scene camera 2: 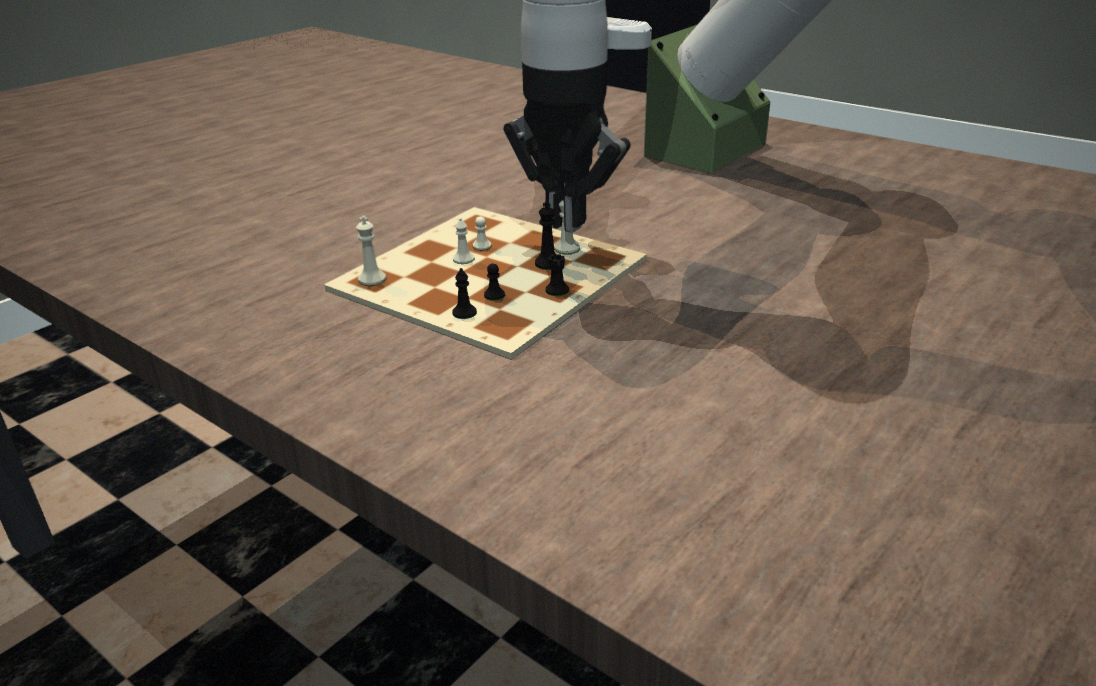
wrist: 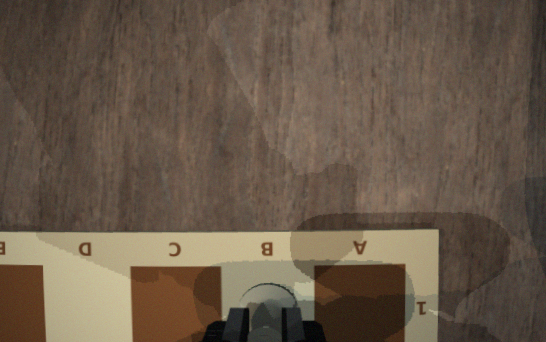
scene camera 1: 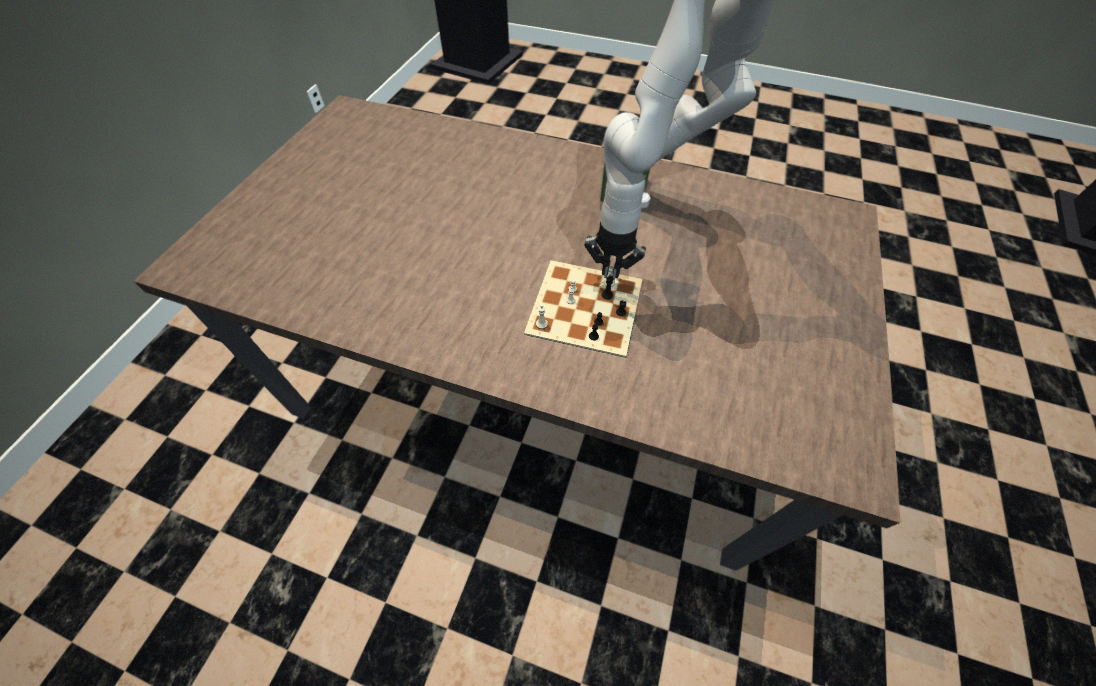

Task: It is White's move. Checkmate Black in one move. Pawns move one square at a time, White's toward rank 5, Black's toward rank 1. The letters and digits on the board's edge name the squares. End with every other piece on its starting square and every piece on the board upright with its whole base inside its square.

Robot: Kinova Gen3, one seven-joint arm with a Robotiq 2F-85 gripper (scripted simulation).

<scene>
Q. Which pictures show the chessboard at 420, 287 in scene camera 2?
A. Scene camera 2, the wrist view and scene camera 1: all of them.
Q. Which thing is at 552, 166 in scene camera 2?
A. My gripper.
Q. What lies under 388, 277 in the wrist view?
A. A chessboard.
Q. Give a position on a chessboard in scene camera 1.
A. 571, 324
</scene>
